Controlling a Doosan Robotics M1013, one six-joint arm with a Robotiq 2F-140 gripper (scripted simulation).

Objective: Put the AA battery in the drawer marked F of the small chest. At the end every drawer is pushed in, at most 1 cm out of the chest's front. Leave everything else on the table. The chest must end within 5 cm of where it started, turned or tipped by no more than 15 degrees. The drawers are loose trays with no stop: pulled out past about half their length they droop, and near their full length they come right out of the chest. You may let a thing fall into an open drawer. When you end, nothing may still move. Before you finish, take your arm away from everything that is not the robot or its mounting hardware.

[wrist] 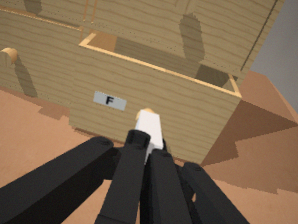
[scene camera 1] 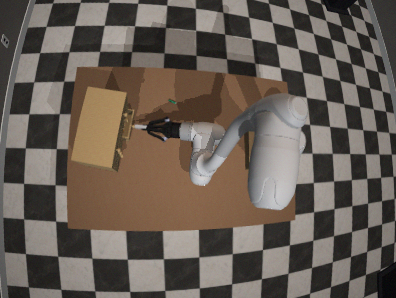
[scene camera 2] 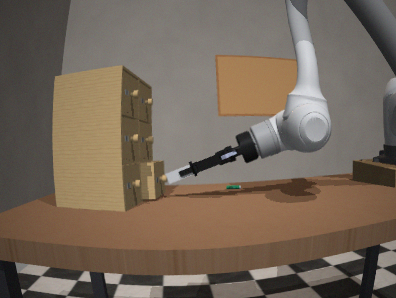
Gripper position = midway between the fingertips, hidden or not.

In view: the gripper (scene camera 2: 167, 178) and a wooden chest (scene camera 2: 87, 106).
The wooden chest also shows in scene camera 1 (scene camera 1: 96, 136). The gripper also shows in the wrist view (wrist: 145, 126).
